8 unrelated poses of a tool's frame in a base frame.
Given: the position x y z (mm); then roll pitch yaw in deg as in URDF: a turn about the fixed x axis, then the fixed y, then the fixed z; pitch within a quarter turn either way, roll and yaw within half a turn.
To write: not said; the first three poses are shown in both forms.
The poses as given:
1: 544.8, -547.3, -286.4, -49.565, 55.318, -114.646
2: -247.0, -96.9, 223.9, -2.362, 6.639, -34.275
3: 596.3, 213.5, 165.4, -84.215, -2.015, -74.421
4: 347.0, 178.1, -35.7, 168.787, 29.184, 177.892
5: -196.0, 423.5, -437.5, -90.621, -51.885, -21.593
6: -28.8, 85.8, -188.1, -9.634, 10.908, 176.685
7: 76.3, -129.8, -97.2, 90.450, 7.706, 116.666
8: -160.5, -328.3, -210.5, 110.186, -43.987, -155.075
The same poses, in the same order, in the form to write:
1:
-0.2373, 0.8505, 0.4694, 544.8
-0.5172, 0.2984, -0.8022, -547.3
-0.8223, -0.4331, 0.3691, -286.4
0, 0, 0, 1

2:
0.8208, 0.5587, 0.1187, -247.0
-0.5594, 0.8283, -0.0310, -96.9
-0.1156, -0.0409, 0.9925, 223.9
0, 0, 0, 1

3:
0.2684, 0.1065, 0.9574, 596.3
-0.9627, -0.0066, 0.2706, 213.5
0.0352, -0.9943, 0.1007, 165.4
0, 0, 0, 1

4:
-0.8725, -0.0587, 0.4851, 347.0
0.0321, 0.9837, 0.1767, 178.1
-0.4876, 0.1698, -0.8564, -35.7
0, 0, 0, 1

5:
0.5739, 0.7275, 0.3759, -196.0
-0.2272, -0.2996, 0.9266, 423.5
0.7868, -0.6172, -0.0067, -437.5
0, 0, 0, 1

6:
-0.9803, -0.0254, -0.1959, -28.8
0.0568, -0.9861, -0.1563, 85.8
-0.1892, -0.1643, 0.9681, -188.1
0, 0, 0, 1

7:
-0.4447, -0.0532, 0.8941, 76.3
0.8856, 0.1233, 0.4478, -129.8
-0.1341, 0.9909, -0.0078, -97.2
0, 0, 0, 1

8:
-0.6525, 0.4457, -0.6129, -160.5
-0.3032, 0.5876, 0.7502, -328.3
0.6945, 0.6753, -0.2483, -210.5
0, 0, 0, 1

